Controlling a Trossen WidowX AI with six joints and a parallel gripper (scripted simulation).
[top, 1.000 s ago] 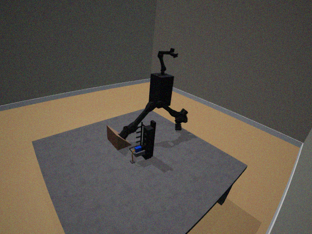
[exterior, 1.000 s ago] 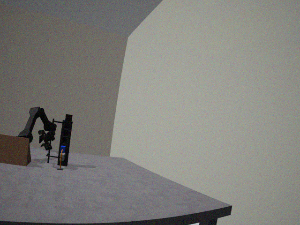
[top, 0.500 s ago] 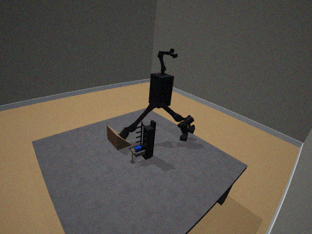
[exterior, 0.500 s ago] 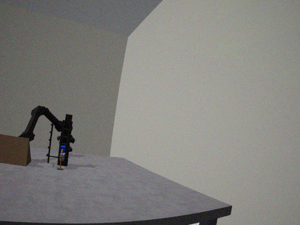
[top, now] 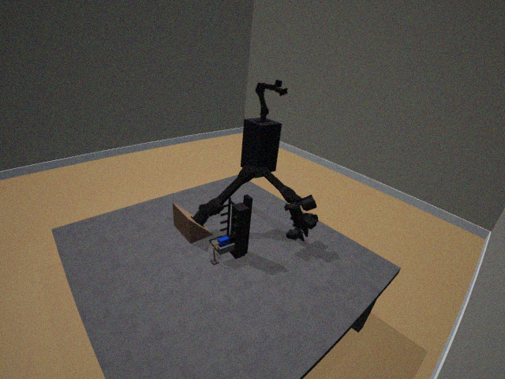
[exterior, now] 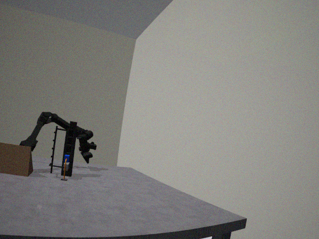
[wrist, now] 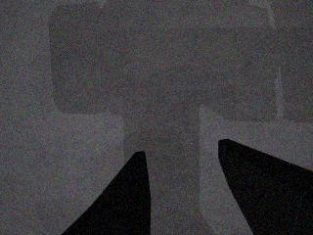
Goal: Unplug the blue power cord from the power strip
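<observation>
My gripper tip is now 390 mm to the left of the blue plug, 140 mm past it and 70 mm below it.
</observation>
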